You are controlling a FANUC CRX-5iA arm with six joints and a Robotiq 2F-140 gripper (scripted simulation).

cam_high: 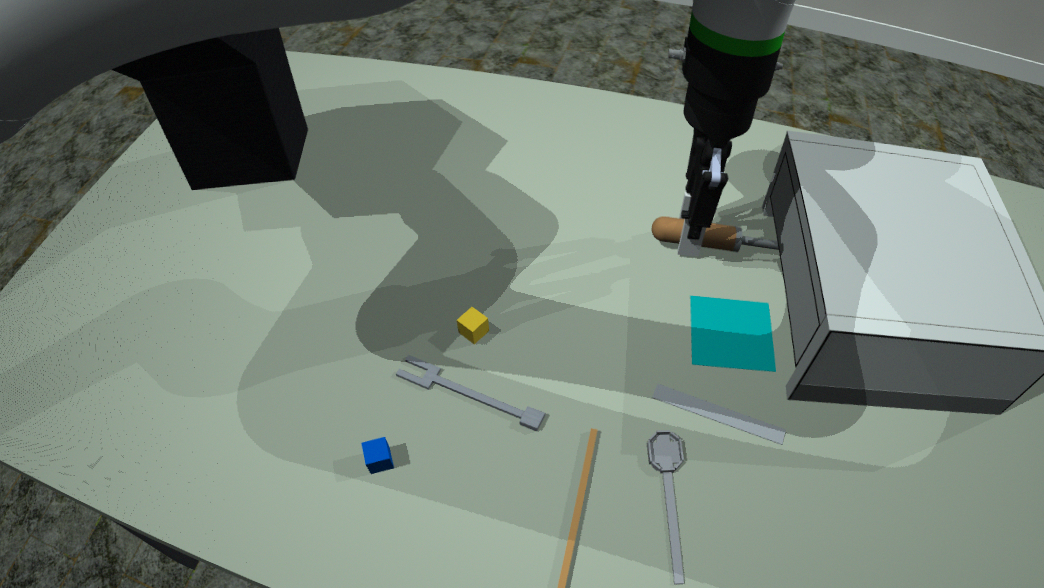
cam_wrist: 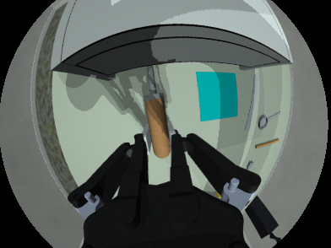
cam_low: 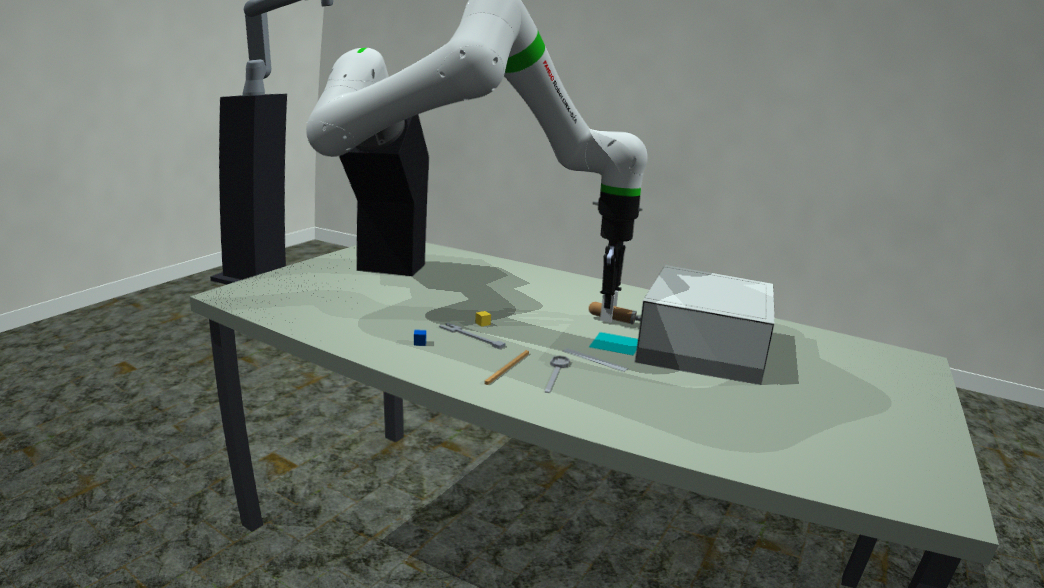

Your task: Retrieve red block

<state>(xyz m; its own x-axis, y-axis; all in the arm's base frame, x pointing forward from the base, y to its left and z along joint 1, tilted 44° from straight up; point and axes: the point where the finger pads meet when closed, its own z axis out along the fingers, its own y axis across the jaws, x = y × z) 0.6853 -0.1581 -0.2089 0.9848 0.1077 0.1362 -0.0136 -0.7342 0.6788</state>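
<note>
The teal square lies 50 mm ahead of my hand, 130 mm to the right of it and 40 mm below it. Also, from my hand: yellow cube 250 mm behind, 160 mm to the right, 30 mm below; red block 220 mm ahead, 110 mm to the right, 20 mm below; flat grey bar 30 mm ahead, 240 mm to the right, 40 mm below.
</note>
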